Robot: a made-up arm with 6 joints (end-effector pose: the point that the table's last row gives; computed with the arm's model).
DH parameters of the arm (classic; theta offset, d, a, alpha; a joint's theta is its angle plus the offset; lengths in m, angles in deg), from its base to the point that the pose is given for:
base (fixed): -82.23 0 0.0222 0
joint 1: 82.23 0.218 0.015 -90
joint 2: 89.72 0 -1.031 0
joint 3: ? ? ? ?
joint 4: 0 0.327 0.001 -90
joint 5: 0 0.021 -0.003 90
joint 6: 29.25 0 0.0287 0
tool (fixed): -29.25 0.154 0 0
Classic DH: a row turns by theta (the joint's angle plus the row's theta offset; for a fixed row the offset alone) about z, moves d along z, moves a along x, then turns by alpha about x.
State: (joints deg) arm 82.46 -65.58 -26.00 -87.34 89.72 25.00
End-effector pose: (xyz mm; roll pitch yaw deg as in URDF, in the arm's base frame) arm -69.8 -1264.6 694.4 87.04 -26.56 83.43
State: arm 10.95 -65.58 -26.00 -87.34 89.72 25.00
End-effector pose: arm -1198.6 -347.0 694.4 87.04 -26.56 11.92
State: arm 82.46 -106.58 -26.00 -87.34 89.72 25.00
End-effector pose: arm -70.4 -1269.0 -246.8 85.36 -67.55 84.74
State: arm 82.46 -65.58 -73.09 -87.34 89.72 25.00
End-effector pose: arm -61.9 -1204.5 445.8 84.51 -73.63 85.55
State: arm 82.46 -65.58 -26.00 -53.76 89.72 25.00
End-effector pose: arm -123.6 -1259.6 770.3 50.54 -21.61 97.82
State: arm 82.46 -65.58 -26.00 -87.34 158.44 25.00
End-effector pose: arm -161.3 -1116.0 693.0 87.34 -23.08 151.95
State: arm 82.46 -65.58 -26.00 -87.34 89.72 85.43
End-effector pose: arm -73.9 -1293.2 696.4 48.26 -86.02 123.77
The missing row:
joint 3: -89.72 0.062 0.012 90
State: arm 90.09 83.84 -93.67 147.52 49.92 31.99
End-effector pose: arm -88.9 828.9 725.1 35.27 50.05 -76.06
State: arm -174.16 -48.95 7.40 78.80 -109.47 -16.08
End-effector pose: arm 987.1 161.3 1085.6 -130.02 -54.78 45.48
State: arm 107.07 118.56 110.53 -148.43 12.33 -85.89
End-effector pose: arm -206.7 523.7 -603.3 -149.41 25.45 171.30
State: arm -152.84 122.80 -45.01 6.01 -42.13 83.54
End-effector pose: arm -1095.0 -694.8 -142.2 35.96 -2.09 -66.82
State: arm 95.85 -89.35 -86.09 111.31 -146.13 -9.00
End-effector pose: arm 157.0 -1065.8 14.6 -10.50 30.89 -28.66
